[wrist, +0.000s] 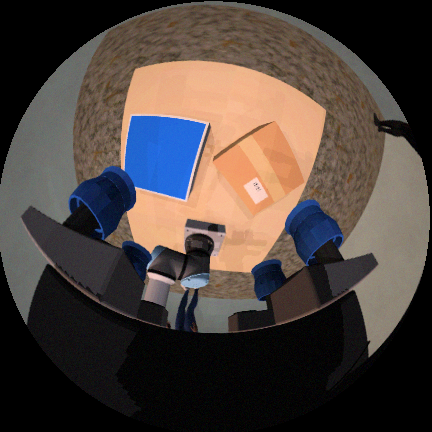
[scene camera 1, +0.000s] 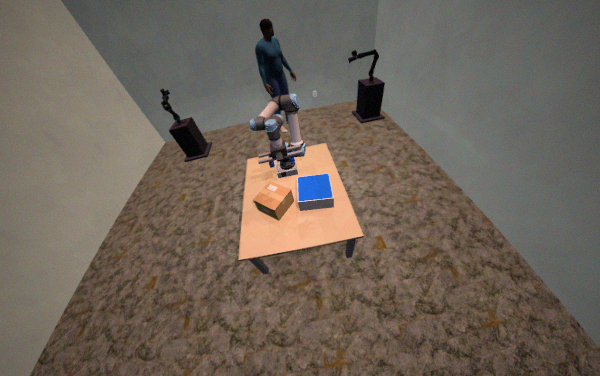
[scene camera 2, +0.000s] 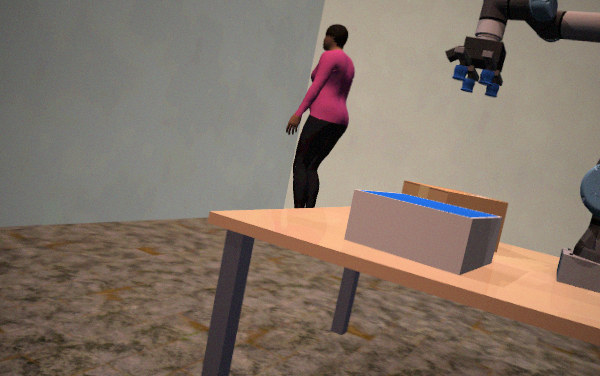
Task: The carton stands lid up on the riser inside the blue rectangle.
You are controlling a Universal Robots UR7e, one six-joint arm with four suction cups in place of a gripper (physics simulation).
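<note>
The brown carton [scene camera 1: 273, 199] [scene camera 2: 470, 200] [wrist: 285, 155] stands on the table beside the riser, turned at an angle to it. Its upper face carries a tape strip and a white label. In scene camera 2 the riser partly hides it. The grey box-shaped riser [scene camera 1: 317, 204] [scene camera 2: 407, 230] has the blue rectangle [scene camera 1: 314, 187] [scene camera 2: 425, 201] [wrist: 165, 156] on its top, with a thin pale edge; no carton is on it. My gripper [scene camera 1: 281, 161] [scene camera 2: 476, 81] has its four blue suction cups facing down, high above the table and apart from the carton. It is open and holds nothing.
The wooden table [scene camera 1: 300, 232] [scene camera 2: 300, 225] [wrist: 215, 90] bears the arm's base [scene camera 1: 287, 171] [scene camera 2: 575, 267] [wrist: 220, 235] behind the carton and riser. A person [scene camera 1: 271, 60] stands behind the arm; one in pink [scene camera 2: 334, 90] stands beyond the table. Two dark pedestals [scene camera 1: 187, 137] [scene camera 1: 370, 99] carry small arms.
</note>
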